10 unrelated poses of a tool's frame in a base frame.
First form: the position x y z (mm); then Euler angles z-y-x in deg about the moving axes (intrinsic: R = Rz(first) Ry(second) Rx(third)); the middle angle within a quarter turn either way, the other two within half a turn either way.
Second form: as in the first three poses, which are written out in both.
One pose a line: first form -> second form
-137, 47, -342, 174.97, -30.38, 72.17 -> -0.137, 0.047, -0.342, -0.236, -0.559, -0.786, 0.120
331, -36, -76, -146.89, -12.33, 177.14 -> 0.331, -0.036, -0.076, 0.281, -0.953, 0.007, 0.110
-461, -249, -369, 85.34, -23.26, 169.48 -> -0.461, -0.249, -0.369, -0.730, -0.647, -0.208, 0.070
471, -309, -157, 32.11, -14.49, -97.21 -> 0.471, -0.309, -0.157, -0.692, -0.286, 0.090, 0.657
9, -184, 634, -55.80, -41.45, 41.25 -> 0.009, -0.184, 0.634, 0.136, -0.447, -0.299, 0.832
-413, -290, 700, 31.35, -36.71, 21.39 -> -0.413, -0.290, 0.700, 0.253, -0.250, 0.308, 0.882
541, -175, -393, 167.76, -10.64, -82.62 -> 0.541, -0.175, -0.393, -0.001, -0.661, 0.737, 0.141
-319, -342, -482, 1.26, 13.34, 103.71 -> -0.319, -0.342, -0.482, 0.780, 0.080, -0.085, 0.614
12, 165, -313, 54.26, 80.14, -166.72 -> 0.012, 0.165, -0.313, 0.710, 0.280, -0.609, 0.213
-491, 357, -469, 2.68, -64.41, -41.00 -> -0.491, 0.357, -0.469, -0.285, -0.506, -0.168, 0.797
